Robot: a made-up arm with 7 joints.
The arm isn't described. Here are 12 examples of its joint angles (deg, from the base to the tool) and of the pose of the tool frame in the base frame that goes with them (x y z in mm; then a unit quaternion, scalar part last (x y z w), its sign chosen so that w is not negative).
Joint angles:
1: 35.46 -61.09 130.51 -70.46 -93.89 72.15 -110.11
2: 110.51 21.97 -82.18 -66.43 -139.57 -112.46 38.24
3: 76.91 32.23 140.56 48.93 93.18 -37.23 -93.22
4: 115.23 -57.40 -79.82 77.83 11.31 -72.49 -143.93
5: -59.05 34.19 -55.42 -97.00 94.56 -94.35 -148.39
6: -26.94 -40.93 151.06 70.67 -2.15 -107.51 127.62
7: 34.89 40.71 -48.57 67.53 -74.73 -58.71 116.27
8: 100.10 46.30 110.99 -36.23 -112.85 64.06 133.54
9: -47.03 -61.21 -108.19 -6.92 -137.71 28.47 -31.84
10: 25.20 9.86 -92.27 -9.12 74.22 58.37 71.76
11: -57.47 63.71 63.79 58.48 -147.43 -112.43 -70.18
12: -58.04 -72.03 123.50 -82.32 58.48 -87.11 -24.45
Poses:
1: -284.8 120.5 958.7 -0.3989 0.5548 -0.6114 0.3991
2: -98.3 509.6 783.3 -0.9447 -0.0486 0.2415 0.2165
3: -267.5 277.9 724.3 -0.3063 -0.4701 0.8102 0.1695
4: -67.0 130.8 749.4 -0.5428 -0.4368 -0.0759 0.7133
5: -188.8 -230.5 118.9 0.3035 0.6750 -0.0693 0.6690
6: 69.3 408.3 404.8 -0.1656 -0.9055 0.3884 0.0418
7: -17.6 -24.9 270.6 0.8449 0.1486 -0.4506 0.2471
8: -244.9 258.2 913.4 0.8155 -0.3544 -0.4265 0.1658
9: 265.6 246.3 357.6 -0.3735 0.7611 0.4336 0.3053
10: 15.9 387.1 434.1 0.5208 0.0692 -0.8124 0.2529
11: -43.4 23.6 269.1 -0.7396 0.2513 0.6209 0.0660
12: 224.2 445.5 850.0 -0.0892 -0.4878 -0.6795 0.5407
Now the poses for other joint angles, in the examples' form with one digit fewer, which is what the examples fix.
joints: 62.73 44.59 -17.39 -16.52 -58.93 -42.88 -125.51
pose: 288 253 365 -0.387 0.167 -0.731 0.536
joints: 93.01 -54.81 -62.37 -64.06 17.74 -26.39 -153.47
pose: -164 -60 1111 0.319 0.065 0.340 0.882
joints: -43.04 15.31 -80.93 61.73 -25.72 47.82 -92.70
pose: -208 -20 213 -0.771 0.151 -0.562 0.259
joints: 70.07 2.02 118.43 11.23 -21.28 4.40 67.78
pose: -270 30 769 -0.102 -0.942 0.266 0.174
